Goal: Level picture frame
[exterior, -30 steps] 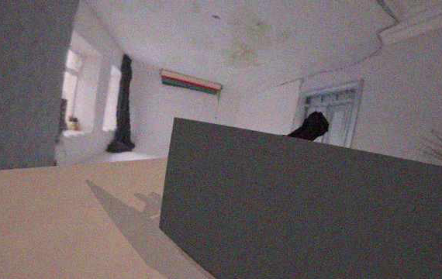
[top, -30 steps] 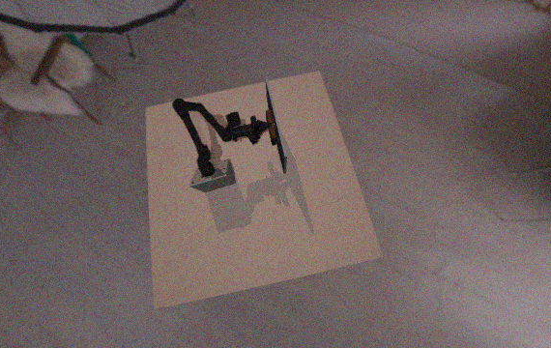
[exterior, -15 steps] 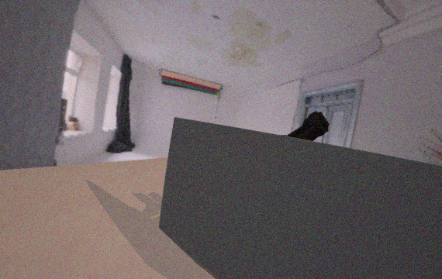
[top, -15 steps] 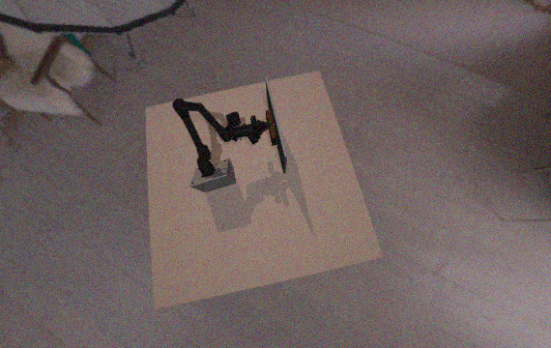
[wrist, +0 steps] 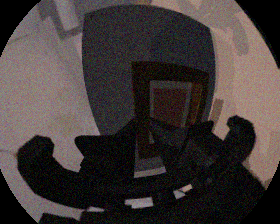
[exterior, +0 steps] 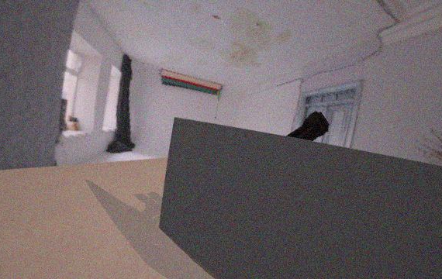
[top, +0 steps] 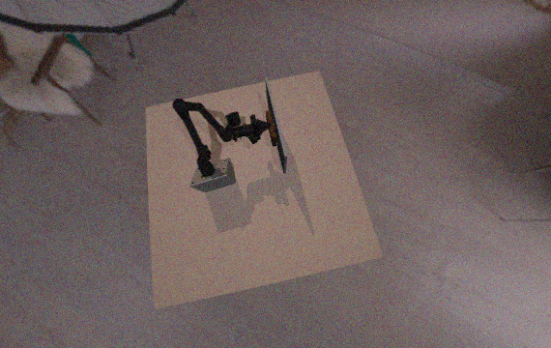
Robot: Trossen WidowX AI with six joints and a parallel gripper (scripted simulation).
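The picture frame lies 1 cm ahead of my gripper tip, 1 cm to the left of it and 5 cm below it. The rest, counted from my gripper tip: wall panel: 2 cm ahead, 6 cm below.
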